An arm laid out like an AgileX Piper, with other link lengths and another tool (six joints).
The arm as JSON. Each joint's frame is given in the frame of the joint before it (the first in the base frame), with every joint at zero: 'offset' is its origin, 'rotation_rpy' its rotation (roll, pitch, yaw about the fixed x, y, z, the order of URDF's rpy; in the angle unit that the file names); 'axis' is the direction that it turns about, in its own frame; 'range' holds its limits. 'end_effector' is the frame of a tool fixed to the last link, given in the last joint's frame.
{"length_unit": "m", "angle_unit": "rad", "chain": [
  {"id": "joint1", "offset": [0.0, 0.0, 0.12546], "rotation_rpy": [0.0, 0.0, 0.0], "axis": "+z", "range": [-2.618, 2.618]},
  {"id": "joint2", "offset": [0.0, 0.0, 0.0], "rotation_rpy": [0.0, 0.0, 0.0], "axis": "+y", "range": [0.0, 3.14]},
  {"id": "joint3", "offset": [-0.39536, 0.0, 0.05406], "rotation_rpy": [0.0, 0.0, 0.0], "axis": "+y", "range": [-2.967, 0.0]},
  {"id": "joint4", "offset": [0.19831, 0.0, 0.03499], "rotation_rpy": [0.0, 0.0, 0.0], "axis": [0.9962, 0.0, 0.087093], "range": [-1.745, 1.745]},
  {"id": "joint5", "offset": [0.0, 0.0, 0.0], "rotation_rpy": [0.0, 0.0, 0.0], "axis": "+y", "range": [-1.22, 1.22]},
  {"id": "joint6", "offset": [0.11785, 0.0, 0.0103], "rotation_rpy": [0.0, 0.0, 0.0], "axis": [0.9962, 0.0, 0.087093], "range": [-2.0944, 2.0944]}
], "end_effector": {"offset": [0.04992, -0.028, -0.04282], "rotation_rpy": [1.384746, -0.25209, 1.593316]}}
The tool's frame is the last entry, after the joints.
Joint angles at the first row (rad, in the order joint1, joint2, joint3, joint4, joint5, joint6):
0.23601 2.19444 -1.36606 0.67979 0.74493 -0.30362
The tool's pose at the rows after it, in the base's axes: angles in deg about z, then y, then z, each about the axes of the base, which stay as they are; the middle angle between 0 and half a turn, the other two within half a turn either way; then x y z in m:
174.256 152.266 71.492 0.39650 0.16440 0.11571
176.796 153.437 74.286 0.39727 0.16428 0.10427
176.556 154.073 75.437 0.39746 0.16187 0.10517
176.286 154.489 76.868 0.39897 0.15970 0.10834
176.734 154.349 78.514 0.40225 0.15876 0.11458
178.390 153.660 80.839 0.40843 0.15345 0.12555
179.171 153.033 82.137 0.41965 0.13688 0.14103
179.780 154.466 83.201 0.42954 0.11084 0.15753
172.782 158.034 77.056 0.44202 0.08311 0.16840
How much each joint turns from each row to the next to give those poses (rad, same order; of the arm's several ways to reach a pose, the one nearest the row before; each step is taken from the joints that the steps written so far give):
0.02387 0.04861 -0.04267 0.00087 0.01200 0.02099
0.00217 0.02997 -0.01105 -0.01507 0.00750 0.00743
0.00000 0.00083 -0.01105 -0.02476 0.01736 0.00097
-0.00092 0.00000 -0.02198 -0.02585 0.02926 0.00002
-0.00362 -0.00001 -0.03673 -0.01771 0.04401 0.00583
-0.01889 0.00001 -0.05888 -0.01305 0.07455 0.00801
-0.04277 -0.00001 -0.08391 -0.02208 0.09968 0.00434
-0.04861 0.00000 -0.09324 -0.05805 0.11054 0.02196
-0.03463 -0.00247 -0.07259 -0.09044 0.04411 0.01725

